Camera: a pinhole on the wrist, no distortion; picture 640 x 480 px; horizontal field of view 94.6 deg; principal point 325.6 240.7 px. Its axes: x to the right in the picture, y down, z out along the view. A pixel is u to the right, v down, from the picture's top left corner.
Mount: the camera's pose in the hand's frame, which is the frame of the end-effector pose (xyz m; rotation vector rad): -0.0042 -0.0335 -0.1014 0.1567 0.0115 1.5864
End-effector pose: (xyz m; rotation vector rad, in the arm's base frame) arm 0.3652 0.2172 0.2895 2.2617 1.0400 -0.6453
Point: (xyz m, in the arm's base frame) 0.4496 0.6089 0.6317
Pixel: behind the camera
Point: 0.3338 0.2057 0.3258
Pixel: 450 428
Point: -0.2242 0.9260 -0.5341
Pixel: outside the picture
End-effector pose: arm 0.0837 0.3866 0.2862 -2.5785 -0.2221 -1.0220
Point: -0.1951 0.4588 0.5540
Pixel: behind the camera
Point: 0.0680 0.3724 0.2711
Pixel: 509 329
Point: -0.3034 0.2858 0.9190
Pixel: behind the camera
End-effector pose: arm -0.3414 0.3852 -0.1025 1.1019 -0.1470 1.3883
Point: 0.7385 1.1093 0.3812
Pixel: outside the picture
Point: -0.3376 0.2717 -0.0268
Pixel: 487 305
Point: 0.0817 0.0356 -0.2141
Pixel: 173 399
